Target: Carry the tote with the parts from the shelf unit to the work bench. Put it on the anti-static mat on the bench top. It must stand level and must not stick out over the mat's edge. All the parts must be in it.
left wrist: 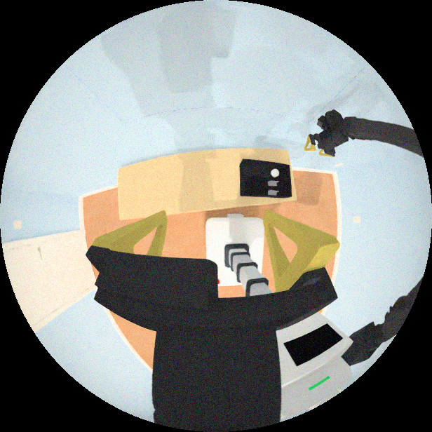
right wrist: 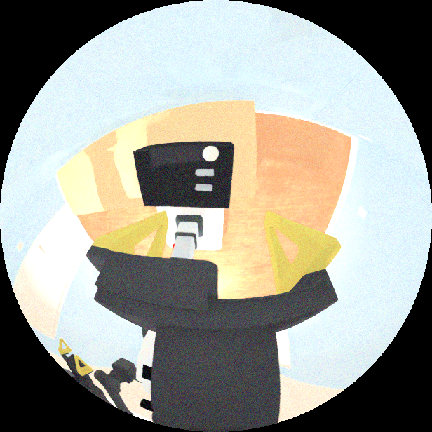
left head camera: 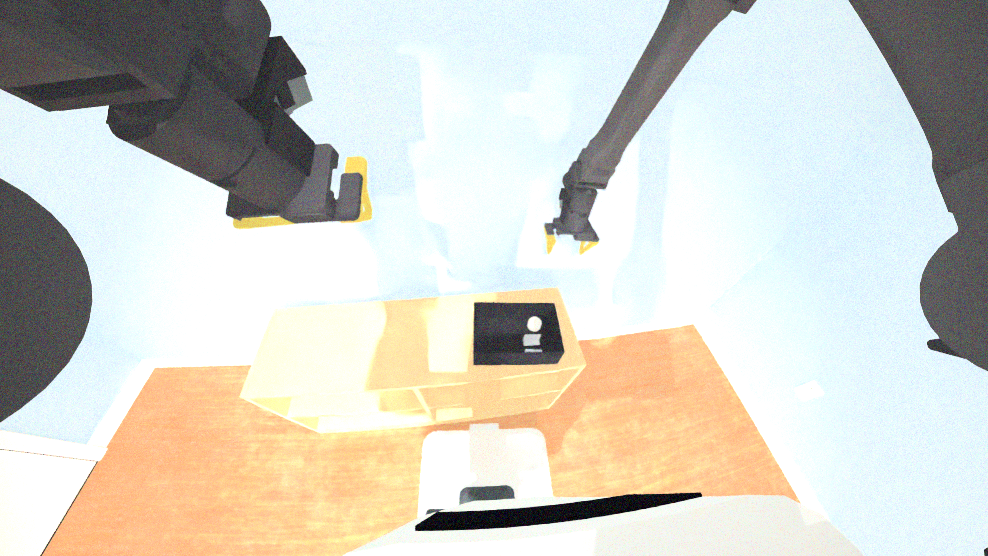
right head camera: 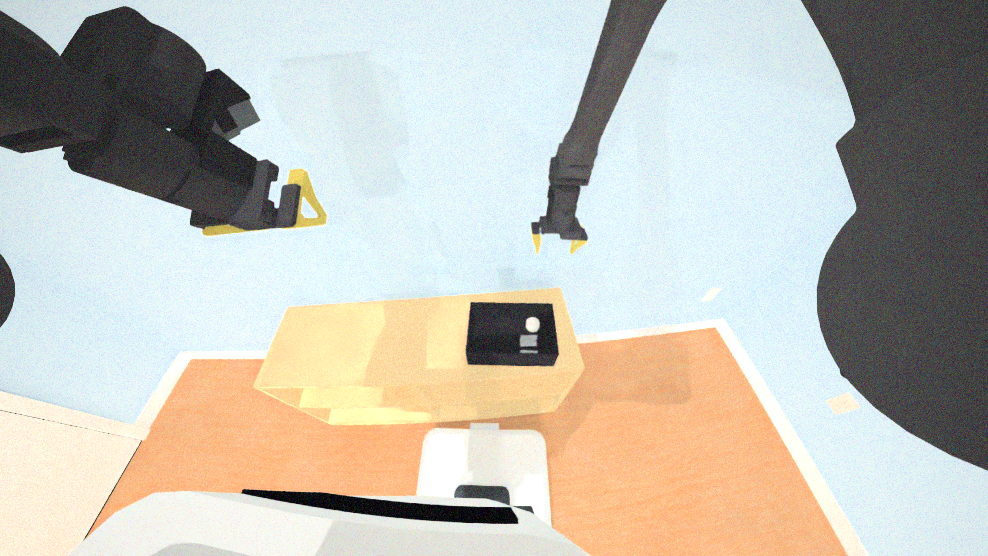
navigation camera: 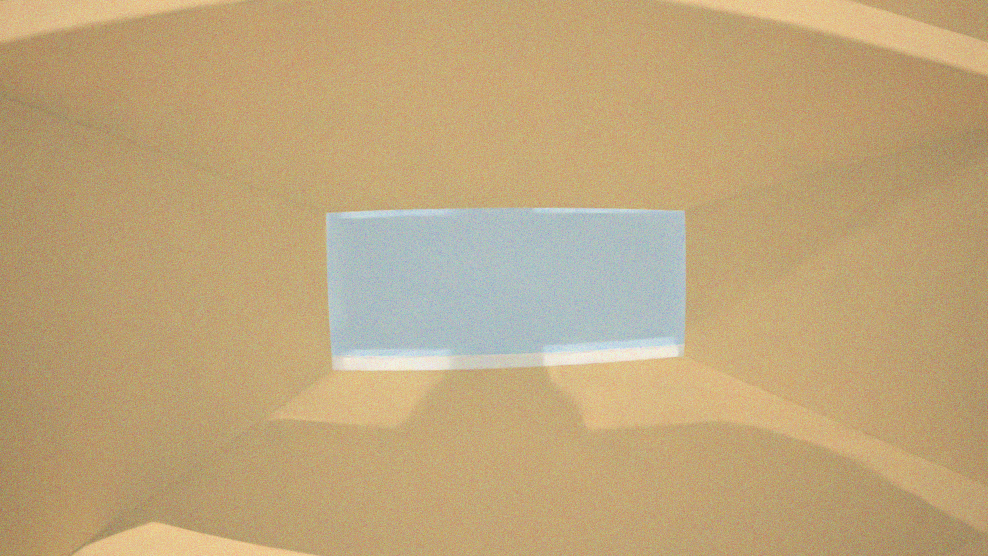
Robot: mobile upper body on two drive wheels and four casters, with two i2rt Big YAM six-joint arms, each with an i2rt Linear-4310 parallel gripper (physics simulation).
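Frame: origin at the left arm's base, x ahead, y left, z up, level; metres.
Seen in the pictures: left gripper, fingertip midpoint: [left head camera: 334, 216] [right head camera: 295, 222]; right gripper, fingertip midpoint: [left head camera: 564, 253] [right head camera: 554, 252].
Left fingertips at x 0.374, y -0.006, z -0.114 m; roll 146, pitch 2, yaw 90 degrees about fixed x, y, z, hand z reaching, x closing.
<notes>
Pixels of each thing's top centre, then the offset from my left fingertips to it. Level surfaces: height alone.
- black tote, middle of its top: [right head camera: 511, 326] [left head camera: 517, 326] 0.194 m ahead, 0.325 m right, 0.586 m down
- wooden shelf unit's top, its level: 0.686 m down
- round white part, middle of its top: [right head camera: 533, 323] [left head camera: 535, 322] 0.252 m ahead, 0.409 m right, 0.659 m down
- orange wooden floor, its level: 1.296 m down
The black tote [left head camera: 500, 325] [right head camera: 494, 328] [left wrist: 255, 175] [right wrist: 167, 177] stands on the right end of the wooden shelf unit's top [left head camera: 400, 338] [right head camera: 400, 342] [left wrist: 150, 187] [right wrist: 245, 150]. A round white part [left head camera: 534, 323] [right head camera: 532, 324] [left wrist: 274, 173] [right wrist: 210, 153] and two grey parts show in it. My right gripper [left head camera: 569, 248] [right head camera: 556, 248] [left wrist: 311, 151] [right wrist: 215, 216] is open and empty, above and beyond the tote in the head views. My left gripper [left wrist: 214, 215] is open and empty, up at the left, away from the tote. The work bench and anti-static mat do not show.
My white base [left head camera: 483, 456] [right head camera: 483, 452] [left wrist: 220, 230] stands close to the shelf unit's near side on the orange wooden floor [left head camera: 642, 428] [right head camera: 656, 463]. Pale blue surfaces lie around it. The navigation camera looks into a wooden compartment [navigation camera: 504, 124] with an opening at its far end.
</notes>
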